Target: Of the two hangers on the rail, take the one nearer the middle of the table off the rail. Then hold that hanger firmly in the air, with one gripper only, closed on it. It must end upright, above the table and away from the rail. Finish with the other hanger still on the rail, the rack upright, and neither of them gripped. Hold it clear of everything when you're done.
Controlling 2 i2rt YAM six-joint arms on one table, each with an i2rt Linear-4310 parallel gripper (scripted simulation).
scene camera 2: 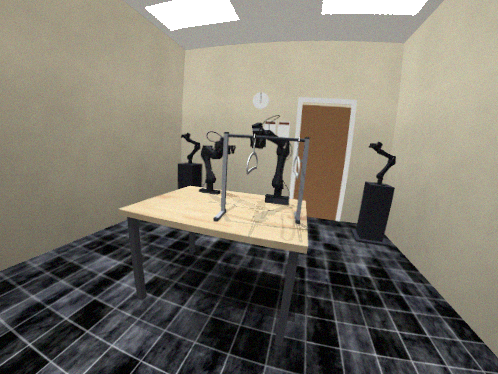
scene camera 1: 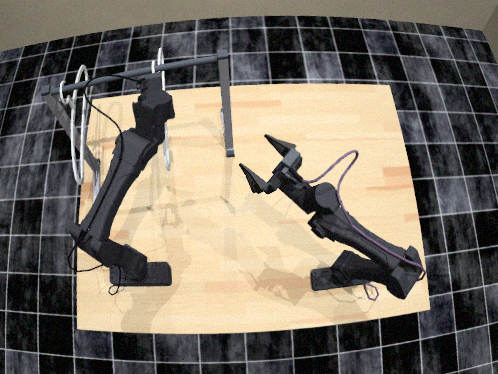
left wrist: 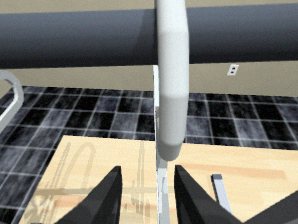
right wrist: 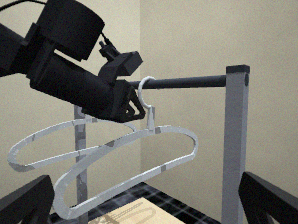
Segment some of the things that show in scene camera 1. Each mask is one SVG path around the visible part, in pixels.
A rack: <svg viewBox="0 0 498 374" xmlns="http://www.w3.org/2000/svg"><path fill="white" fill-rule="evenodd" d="M84 142L84 159L93 171L94 203L101 189L101 160L99 158L95 159ZM75 127L75 146L80 152L81 135ZM42 86L41 96L71 139L71 119L56 94L60 94L60 87L52 89L50 85ZM89 80L62 86L62 93L84 88ZM124 78L116 76L99 77L89 82L87 87ZM152 69L150 66L112 75L130 78L150 74ZM155 65L155 72L218 62L220 87L222 87L222 108L220 110L222 123L224 120L223 130L226 131L224 137L227 158L235 157L227 49L217 50L216 56Z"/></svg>
